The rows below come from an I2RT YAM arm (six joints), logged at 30 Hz.
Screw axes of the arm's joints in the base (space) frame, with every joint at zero. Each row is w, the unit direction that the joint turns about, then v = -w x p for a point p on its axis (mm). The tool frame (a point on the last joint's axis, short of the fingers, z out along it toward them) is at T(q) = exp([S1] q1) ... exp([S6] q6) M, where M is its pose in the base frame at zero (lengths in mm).
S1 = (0, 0, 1, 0, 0, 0)
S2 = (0, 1, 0, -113.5, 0, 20)
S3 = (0, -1, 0, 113.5, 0, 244)
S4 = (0, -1, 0, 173.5, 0, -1)
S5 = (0, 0, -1, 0, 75, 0)
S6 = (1, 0, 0, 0, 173.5, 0)
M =
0 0 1 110.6
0 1 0 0
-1 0 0 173.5
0 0 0 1
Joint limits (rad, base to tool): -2.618..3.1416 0..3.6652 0..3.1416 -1.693..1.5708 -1.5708..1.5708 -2.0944..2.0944
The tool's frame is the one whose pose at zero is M.
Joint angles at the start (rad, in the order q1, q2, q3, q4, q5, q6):
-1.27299 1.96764 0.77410 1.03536 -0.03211 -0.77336
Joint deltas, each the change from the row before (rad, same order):
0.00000 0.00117 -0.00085 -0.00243 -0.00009 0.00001
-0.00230 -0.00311 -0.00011 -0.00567 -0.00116 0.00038
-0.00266 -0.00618 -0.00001 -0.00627 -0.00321 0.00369
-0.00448 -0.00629 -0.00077 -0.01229 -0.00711 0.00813
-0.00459 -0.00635 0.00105 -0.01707 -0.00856 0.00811
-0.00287 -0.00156 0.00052 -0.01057 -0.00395 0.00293
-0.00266 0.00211 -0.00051 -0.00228 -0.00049 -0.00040
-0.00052 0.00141 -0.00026 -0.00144 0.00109 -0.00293
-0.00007 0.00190 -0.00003 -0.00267 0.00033 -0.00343
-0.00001 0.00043 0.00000 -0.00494 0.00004 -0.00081
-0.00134 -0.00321 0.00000 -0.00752 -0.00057 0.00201
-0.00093 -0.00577 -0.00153 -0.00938 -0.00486 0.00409
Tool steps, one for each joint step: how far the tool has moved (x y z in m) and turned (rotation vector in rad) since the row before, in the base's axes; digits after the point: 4 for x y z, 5 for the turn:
-0.0001 0.0002 -0.0009 0.00426 0.00128 0.00009
-0.0008 -0.0001 0.0005 0.00273 0.00024 -0.00122
-0.0009 0.0000 0.0015 0.00143 -0.00392 -0.00010
-0.0015 0.0001 0.0007 0.00944 -0.00678 0.00116
-0.0014 -0.0002 0.0007 0.01233 -0.00626 0.00241
-0.0009 -0.0001 -0.0004 0.00931 -0.00105 0.00047
-0.0010 -0.0002 -0.0011 0.00461 0.00163 -0.00210
-0.0002 0.0000 -0.0007 0.00199 0.00377 -0.00102
0.0000 0.0000 -0.0010 0.00330 0.00450 0.00029
0.0000 0.0001 -0.0007 0.00490 0.00223 0.00012
-0.0005 0.0001 0.0003 0.00482 -0.00079 -0.00120
-0.0004 0.0006 0.0006 0.00654 -0.00337 0.00295

